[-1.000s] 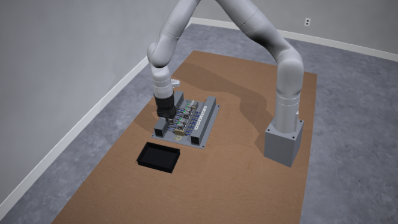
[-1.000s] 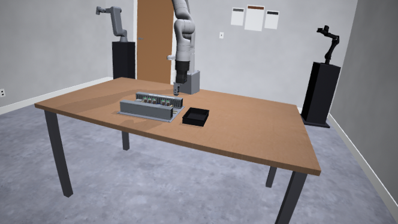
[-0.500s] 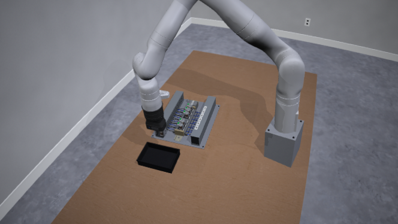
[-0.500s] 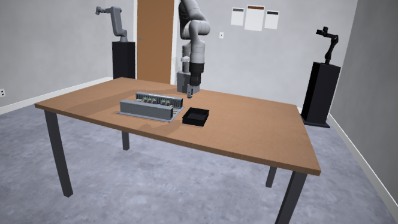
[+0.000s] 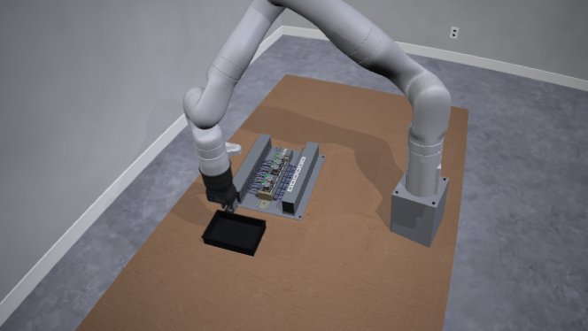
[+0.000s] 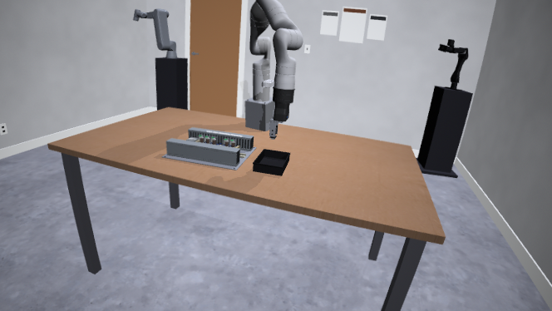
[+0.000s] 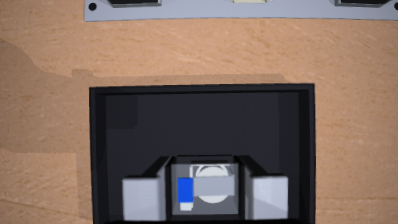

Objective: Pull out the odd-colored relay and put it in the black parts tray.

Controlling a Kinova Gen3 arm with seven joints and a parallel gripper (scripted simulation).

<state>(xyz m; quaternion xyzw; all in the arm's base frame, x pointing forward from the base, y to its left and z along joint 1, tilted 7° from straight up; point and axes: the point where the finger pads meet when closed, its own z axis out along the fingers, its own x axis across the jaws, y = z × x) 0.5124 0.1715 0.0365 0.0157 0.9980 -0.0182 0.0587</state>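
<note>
Right now the k4 relay is 1 cm below my hand. Also, from my hand: black parts tray (13 cm below); then k3 relay (5 cm behind, 26 cm to the right, 9 cm below); then grey relay panel (5 cm behind, 27 cm to the right, 11 cm below).
</note>
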